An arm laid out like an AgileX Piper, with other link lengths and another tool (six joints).
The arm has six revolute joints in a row. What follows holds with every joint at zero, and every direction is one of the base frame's.
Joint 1 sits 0.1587 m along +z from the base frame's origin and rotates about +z.
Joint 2 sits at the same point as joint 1 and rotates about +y.
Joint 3 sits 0.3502 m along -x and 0.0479 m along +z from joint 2 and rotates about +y.
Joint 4 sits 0.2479 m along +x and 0.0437 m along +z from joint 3 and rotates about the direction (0.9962, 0, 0.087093).
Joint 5 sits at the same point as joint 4 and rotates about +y.
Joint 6 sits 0.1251 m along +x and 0.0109 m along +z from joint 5 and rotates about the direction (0.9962, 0, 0.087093).
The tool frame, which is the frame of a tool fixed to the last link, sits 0.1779 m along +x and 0.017 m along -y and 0.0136 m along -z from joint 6; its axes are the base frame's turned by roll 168.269, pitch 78.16 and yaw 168.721 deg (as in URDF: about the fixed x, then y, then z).
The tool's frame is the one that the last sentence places.
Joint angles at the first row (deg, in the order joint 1, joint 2, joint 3, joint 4, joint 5, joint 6):
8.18, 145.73, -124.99, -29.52, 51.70, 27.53
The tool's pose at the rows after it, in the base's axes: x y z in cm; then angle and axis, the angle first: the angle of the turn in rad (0 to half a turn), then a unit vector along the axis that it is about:
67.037 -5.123 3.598 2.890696 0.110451 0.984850 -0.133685
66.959 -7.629 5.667 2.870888 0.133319 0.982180 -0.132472
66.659 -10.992 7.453 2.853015 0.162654 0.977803 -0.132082
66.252 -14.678 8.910 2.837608 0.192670 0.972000 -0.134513
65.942 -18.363 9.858 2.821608 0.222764 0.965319 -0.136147
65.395 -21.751 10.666 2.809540 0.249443 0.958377 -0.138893
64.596 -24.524 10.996 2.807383 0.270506 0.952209 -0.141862
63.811 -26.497 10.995 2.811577 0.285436 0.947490 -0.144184
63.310 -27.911 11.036 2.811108 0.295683 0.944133 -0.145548
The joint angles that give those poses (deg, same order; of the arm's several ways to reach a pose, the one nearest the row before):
6.35, 143.32, -124.99, -28.53, 52.13, 27.53
4.17, 141.45, -124.99, -28.33, 52.52, 27.53
1.23, 139.85, -124.99, -28.17, 52.66, 27.69
-1.91, 138.93, -125.67, -28.17, 52.96, 27.74
-5.11, 138.91, -127.18, -28.04, 53.10, 27.79
-8.02, 138.91, -128.46, -27.98, 53.28, 27.79
-10.44, 138.87, -128.88, -27.98, 53.28, 27.84
-12.20, 138.87, -128.88, -27.98, 53.28, 27.90
-13.48, 138.87, -128.88, -27.98, 53.06, 27.94

